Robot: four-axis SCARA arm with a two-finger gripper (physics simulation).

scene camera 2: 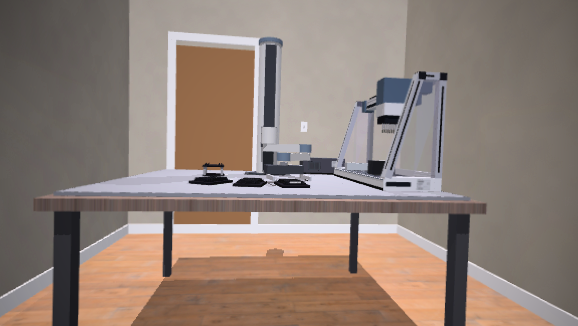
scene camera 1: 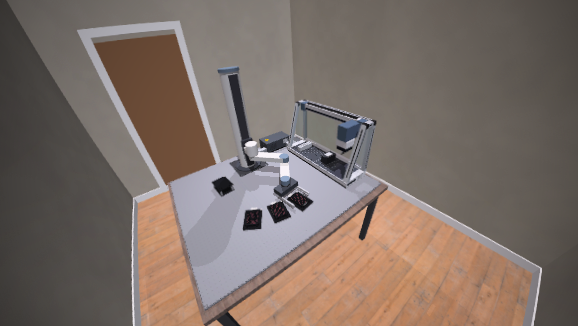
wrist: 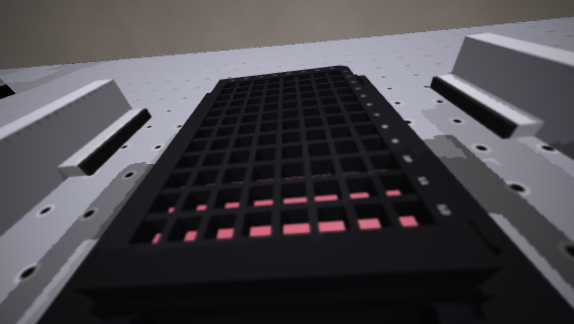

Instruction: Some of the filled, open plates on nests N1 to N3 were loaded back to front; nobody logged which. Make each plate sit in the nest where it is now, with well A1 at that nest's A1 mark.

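Three black plates with reddish wells sit on low black nests in a row: left plate (scene camera 1: 253,218) (scene camera 2: 210,179), middle plate (scene camera 1: 278,211) (scene camera 2: 250,182), right plate (scene camera 1: 300,200) (scene camera 2: 292,183). I cannot tell which nest is N1, N2 or N3. My gripper (scene camera 1: 300,199) (scene camera 2: 290,177) (wrist: 281,81) is open, low at the right plate, one finger on each long side, with gaps. In the wrist view this plate (wrist: 305,155) shows pink liquid in its near rows. Blurred number marks, seemingly 12, 11, 10 from the near end, run along its right edge. No A1 mark on the nest (wrist: 520,280) is readable.
A black-topped stand (scene camera 1: 223,185) (scene camera 2: 213,167) is at the table's left. The arm's column (scene camera 1: 235,115) (scene camera 2: 270,85) is at the back, beside a dark box (scene camera 1: 274,141) (scene camera 2: 320,165). A framed pipetting machine (scene camera 1: 354,156) (scene camera 2: 441,130) stands to the right.
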